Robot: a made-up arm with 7 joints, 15 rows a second.
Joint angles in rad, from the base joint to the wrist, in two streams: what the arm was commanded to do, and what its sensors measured. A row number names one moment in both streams.
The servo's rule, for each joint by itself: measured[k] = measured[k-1] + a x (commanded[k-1-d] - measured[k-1]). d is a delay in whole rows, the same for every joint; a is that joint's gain. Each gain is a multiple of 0.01, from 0.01 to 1. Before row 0 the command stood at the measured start. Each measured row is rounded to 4 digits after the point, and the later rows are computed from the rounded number. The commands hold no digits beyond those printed.
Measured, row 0:
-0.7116, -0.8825, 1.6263, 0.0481, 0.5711, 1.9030, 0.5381
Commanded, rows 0 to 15:
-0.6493, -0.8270, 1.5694, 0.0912, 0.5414, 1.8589, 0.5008
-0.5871, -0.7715, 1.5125, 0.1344, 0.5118, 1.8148, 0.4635
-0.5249, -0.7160, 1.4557, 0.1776, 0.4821, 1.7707, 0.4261
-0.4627, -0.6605, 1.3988, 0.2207, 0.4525, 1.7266, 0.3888
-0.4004, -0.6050, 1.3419, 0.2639, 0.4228, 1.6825, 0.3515
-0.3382, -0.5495, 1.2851, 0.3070, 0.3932, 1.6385, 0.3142
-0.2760, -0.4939, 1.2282, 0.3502, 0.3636, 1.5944, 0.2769
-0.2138, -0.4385, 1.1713, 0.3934, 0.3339, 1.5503, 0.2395
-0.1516, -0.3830, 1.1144, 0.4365, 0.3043, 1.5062, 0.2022
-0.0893, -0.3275, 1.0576, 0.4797, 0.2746, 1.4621, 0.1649
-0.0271, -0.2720, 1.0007, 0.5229, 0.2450, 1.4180, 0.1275
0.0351, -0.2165, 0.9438, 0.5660, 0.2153, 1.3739, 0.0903
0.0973, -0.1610, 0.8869, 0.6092, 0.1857, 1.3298, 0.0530
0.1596, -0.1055, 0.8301, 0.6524, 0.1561, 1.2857, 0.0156
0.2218, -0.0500, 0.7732, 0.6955, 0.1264, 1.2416, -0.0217
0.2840, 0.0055, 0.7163, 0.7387, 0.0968, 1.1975, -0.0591
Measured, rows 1 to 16:
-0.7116, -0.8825, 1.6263, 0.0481, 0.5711, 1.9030, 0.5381
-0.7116, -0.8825, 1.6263, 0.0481, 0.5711, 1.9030, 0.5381
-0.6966, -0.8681, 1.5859, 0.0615, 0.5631, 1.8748, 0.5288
-0.6703, -0.8430, 1.5338, 0.0841, 0.5492, 1.8364, 0.5125
-0.6354, -0.8100, 1.4783, 0.1131, 0.5311, 1.7944, 0.4909
-0.5940, -0.7711, 1.4219, 0.1465, 0.5099, 1.7510, 0.4654
-0.5475, -0.7279, 1.3651, 0.1829, 0.4864, 1.7072, 0.4369
-0.4973, -0.6815, 1.3083, 0.2214, 0.4612, 1.6632, 0.4062
-0.4442, -0.6327, 1.2514, 0.2613, 0.4348, 1.6192, 0.3739
-0.3889, -0.5822, 1.1945, 0.3023, 0.4076, 1.5751, 0.3403
-0.3319, -0.5304, 1.1376, 0.3439, 0.3797, 1.5310, 0.3058
-0.2737, -0.4776, 1.0808, 0.3860, 0.3513, 1.4869, 0.2706
-0.2145, -0.4241, 1.0239, 0.4284, 0.3226, 1.4428, 0.2348
-0.1546, -0.3701, 0.9670, 0.4711, 0.2936, 1.3987, 0.1987
-0.0941, -0.3157, 0.9101, 0.5139, 0.2645, 1.3546, 0.1623
-0.0332, -0.2610, 0.8533, 0.5568, 0.2352, 1.3105, 0.1256
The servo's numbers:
d 2
a 0.24 0.26 0.71 0.31 0.27 0.64 0.25

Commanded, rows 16 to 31:
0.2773, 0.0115, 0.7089, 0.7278, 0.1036, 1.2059, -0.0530
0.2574, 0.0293, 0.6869, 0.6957, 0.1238, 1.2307, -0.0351
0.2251, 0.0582, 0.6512, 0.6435, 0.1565, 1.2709, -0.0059
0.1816, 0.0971, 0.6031, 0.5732, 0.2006, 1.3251, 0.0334
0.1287, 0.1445, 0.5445, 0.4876, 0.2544, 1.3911, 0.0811
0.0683, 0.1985, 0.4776, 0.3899, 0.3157, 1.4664, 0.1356
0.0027, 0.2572, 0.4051, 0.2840, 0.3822, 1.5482, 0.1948
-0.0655, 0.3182, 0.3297, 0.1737, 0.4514, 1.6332, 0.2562
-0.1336, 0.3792, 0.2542, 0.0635, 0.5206, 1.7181, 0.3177
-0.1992, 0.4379, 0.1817, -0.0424, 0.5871, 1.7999, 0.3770
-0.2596, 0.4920, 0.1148, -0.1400, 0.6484, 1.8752, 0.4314
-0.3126, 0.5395, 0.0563, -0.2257, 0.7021, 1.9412, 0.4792
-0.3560, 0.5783, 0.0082, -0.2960, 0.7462, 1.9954, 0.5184
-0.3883, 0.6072, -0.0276, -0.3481, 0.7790, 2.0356, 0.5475
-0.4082, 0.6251, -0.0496, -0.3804, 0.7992, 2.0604, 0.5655
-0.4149, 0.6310, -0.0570, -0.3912, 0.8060, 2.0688, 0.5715
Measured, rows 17 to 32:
0.0280, -0.2061, 0.7964, 0.5998, 0.2058, 1.2664, 0.0888
0.0894, -0.1511, 0.7395, 0.6429, 0.1764, 1.2223, 0.0518
0.1345, -0.1088, 0.7178, 0.6692, 0.1567, 1.2118, 0.0256
0.1640, -0.0729, 0.6959, 0.6774, 0.1478, 1.2239, 0.0104
0.1787, -0.0388, 0.6642, 0.6669, 0.1501, 1.2540, 0.0063
0.1794, -0.0035, 0.6208, 0.6379, 0.1637, 1.2995, 0.0131
0.1672, 0.0350, 0.5666, 0.5913, 0.1882, 1.3581, 0.0301
0.1435, 0.0775, 0.5034, 0.5289, 0.2226, 1.4274, 0.0565
0.1097, 0.1242, 0.4336, 0.4530, 0.2657, 1.5047, 0.0911
0.0677, 0.1746, 0.3598, 0.3664, 0.3158, 1.5869, 0.1324
0.0194, 0.2278, 0.2848, 0.2725, 0.3711, 1.6709, 0.1787
-0.0331, 0.2824, 0.2116, 0.1749, 0.4294, 1.7535, 0.2283
-0.0875, 0.3369, 0.1429, 0.0773, 0.4885, 1.8314, 0.2791
-0.1415, 0.3896, 0.0814, -0.0166, 0.5462, 1.9017, 0.3291
-0.1930, 0.4387, 0.0294, -0.1032, 0.6002, 1.9617, 0.3764
-0.2399, 0.4825, -0.0111, -0.1791, 0.6485, 2.0090, 0.4192

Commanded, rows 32 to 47:
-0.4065, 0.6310, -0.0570, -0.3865, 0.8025, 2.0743, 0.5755
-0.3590, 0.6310, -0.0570, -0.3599, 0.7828, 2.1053, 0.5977
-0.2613, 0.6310, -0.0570, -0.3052, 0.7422, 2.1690, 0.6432
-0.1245, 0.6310, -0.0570, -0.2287, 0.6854, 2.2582, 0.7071
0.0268, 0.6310, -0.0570, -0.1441, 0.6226, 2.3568, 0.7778
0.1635, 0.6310, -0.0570, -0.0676, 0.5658, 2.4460, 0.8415
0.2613, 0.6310, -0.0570, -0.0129, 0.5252, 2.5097, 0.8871
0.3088, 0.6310, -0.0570, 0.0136, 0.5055, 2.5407, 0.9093
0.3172, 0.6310, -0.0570, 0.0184, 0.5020, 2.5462, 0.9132
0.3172, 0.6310, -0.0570, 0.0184, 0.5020, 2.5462, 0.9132
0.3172, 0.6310, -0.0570, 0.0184, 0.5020, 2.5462, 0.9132
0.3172, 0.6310, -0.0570, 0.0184, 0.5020, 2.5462, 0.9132
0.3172, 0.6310, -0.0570, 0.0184, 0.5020, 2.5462, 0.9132
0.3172, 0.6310, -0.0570, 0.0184, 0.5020, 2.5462, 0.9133
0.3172, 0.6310, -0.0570, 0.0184, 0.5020, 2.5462, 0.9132
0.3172, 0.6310, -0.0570, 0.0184, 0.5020, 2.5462, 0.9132
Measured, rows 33 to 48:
-0.2803, 0.5196, -0.0384, -0.2415, 0.6892, 2.0419, 0.4558
-0.3126, 0.5486, -0.0516, -0.2879, 0.7207, 2.0591, 0.4847
-0.3351, 0.5700, -0.0554, -0.3185, 0.7428, 2.0688, 0.5074
-0.3408, 0.5859, -0.0565, -0.3313, 0.7536, 2.0922, 0.5300
-0.3217, 0.5976, -0.0569, -0.3232, 0.7505, 2.1414, 0.5583
-0.2744, 0.6063, -0.0570, -0.2939, 0.7329, 2.2162, 0.5955
-0.2021, 0.6127, -0.0570, -0.2475, 0.7031, 2.3062, 0.6411
-0.1144, 0.6175, -0.0570, -0.1917, 0.6660, 2.3957, 0.6912
-0.0242, 0.6210, -0.0570, -0.1363, 0.6280, 2.4687, 0.7402
0.0557, 0.6236, -0.0570, -0.0898, 0.5949, 2.5148, 0.7825
0.1185, 0.6255, -0.0570, -0.0563, 0.5698, 2.5349, 0.8152
0.1662, 0.6269, -0.0570, -0.0331, 0.5515, 2.5421, 0.8397
0.2024, 0.6280, -0.0570, -0.0171, 0.5381, 2.5447, 0.8581
0.2300, 0.6288, -0.0570, -0.0061, 0.5284, 2.5457, 0.8719
0.2509, 0.6294, -0.0570, 0.0015, 0.5213, 2.5460, 0.8822
0.2668, 0.6298, -0.0570, 0.0067, 0.5161, 2.5461, 0.8900

